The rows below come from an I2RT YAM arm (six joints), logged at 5 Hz.
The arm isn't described. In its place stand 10 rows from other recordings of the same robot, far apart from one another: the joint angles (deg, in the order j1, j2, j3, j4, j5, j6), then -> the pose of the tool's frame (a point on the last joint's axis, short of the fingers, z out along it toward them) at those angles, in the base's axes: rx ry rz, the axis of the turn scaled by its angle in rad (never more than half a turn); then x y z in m.
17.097 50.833 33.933 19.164 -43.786 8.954 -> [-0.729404 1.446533 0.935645 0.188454 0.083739 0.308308]
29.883 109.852 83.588 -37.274 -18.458 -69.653 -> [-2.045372 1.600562 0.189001 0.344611 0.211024 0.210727]
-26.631 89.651 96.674 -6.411 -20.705 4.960 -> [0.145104 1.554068 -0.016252 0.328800 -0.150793 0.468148]
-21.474 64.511 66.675 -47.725 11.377 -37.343 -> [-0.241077 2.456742 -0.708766 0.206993 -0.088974 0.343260]
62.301 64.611 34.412 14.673 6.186 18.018 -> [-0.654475 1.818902 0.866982 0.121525 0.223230 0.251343]
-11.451 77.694 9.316 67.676 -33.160 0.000 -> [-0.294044 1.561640 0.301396 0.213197 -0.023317 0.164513]
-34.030 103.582 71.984 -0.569 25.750 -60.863 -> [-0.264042 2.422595 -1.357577 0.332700 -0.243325 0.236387]
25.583 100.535 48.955 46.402 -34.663 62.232 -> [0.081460 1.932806 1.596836 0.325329 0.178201 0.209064]
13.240 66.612 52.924 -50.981 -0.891 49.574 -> [0.853522 2.616474 0.340566 0.208509 0.049628 0.257073]
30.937 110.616 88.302 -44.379 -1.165 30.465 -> [-0.017309 2.784692 0.317575 0.347653 0.209216 0.222431]
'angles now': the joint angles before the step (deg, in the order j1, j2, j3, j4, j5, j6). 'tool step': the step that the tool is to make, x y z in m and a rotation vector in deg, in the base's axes. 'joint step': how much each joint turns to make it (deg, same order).
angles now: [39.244, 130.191, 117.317, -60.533, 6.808, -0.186]
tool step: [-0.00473, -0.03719, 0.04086, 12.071, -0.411, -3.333]
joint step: [-4.021, -10.471, -8.548, 5.619, -9.005, 2.623]
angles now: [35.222, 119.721, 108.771, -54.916, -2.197, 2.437]
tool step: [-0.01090, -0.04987, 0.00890, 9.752, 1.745, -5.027]
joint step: [-5.530, -10.405, -13.815, 7.585, -8.437, 3.628]
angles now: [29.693, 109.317, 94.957, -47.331, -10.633, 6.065]
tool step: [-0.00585, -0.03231, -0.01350, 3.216, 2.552, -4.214]
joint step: [-4.001, -4.328, -8.766, 4.132, -3.454, 2.142]
